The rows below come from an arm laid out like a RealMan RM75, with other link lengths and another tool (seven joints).
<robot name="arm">
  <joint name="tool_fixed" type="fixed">
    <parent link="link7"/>
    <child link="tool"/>
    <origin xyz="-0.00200 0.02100 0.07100" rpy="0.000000 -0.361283 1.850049"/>
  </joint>
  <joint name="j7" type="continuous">
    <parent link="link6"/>
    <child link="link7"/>
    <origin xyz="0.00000 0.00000 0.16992"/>
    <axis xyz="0 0 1"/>
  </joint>
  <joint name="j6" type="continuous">
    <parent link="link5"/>
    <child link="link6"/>
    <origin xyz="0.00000 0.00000 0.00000"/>
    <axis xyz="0 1 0"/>
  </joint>
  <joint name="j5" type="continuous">
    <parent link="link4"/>
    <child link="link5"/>
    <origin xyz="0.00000 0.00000 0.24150"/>
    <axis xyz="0 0 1"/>
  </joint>
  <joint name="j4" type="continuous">
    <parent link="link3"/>
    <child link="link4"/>
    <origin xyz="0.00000 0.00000 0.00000"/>
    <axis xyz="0 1 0"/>
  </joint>
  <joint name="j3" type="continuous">
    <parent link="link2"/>
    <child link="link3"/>
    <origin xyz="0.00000 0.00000 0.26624"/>
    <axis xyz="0 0 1"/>
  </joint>
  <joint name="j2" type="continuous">
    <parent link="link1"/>
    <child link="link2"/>
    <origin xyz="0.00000 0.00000 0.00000"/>
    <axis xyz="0 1 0"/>
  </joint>
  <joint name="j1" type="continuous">
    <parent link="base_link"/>
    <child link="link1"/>
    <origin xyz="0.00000 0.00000 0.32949"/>
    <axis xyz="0 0 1"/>
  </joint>
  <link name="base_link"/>
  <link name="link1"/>
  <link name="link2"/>
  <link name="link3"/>
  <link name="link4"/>
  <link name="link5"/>
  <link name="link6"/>
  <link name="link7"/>
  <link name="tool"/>
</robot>
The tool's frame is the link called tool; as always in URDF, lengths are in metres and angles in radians. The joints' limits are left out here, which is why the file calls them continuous.
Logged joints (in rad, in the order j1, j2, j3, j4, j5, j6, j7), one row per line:
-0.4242 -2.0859 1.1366 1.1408 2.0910 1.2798 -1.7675
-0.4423 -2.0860 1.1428 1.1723 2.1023 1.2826 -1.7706
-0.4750 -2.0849 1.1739 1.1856 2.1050 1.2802 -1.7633
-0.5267 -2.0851 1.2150 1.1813 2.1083 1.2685 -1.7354
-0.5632 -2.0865 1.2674 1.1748 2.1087 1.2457 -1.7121
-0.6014 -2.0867 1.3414 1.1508 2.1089 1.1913 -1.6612
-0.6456 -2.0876 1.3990 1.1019 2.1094 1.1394 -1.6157
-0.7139 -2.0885 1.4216 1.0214 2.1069 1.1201 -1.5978
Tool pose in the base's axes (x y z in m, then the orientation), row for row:
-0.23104 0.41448 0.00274 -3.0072 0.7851 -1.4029
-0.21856 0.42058 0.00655 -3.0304 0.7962 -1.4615
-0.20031 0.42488 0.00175 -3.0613 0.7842 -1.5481
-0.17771 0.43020 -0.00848 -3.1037 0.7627 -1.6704
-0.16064 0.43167 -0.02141 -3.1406 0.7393 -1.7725
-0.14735 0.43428 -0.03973 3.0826 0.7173 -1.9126
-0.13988 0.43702 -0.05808 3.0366 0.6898 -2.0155
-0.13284 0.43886 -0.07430 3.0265 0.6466 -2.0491
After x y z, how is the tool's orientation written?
As angles about the fixed x, y, z axes (roll, pitch, yaw), in radians.
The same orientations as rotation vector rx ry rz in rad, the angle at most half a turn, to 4 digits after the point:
-1.8311 1.6364 0.6698
-1.7843 1.6761 0.6756
-1.7299 1.7482 0.6581
-1.6492 1.8503 0.6321
-1.5804 1.9370 0.6115
-1.4765 2.0440 0.6057
-1.4000 2.1280 0.6015
-1.3867 2.1847 0.5777

